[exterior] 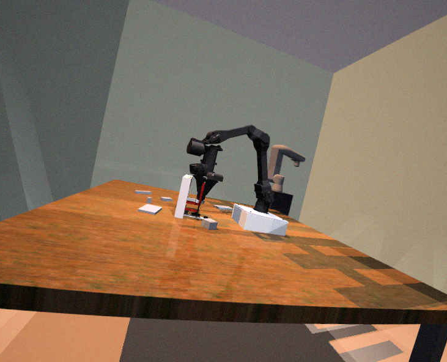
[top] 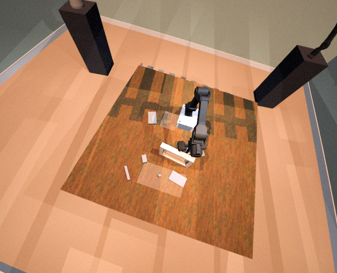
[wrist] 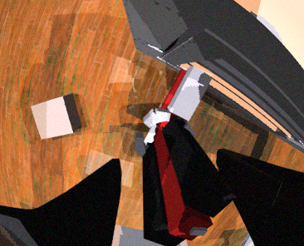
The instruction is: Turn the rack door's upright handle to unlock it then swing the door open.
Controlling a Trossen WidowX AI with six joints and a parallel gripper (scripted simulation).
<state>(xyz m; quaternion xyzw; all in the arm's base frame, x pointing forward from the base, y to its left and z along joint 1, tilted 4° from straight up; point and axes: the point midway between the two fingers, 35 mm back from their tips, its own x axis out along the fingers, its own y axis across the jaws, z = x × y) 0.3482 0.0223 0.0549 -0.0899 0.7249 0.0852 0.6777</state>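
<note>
Right now the door handle is 1 cm to the right of my gripper tip and 2 cm below it. Round my gripper tip: thin bar 21 cm ahead, 40 cm to the right, 11 cm below.
</note>
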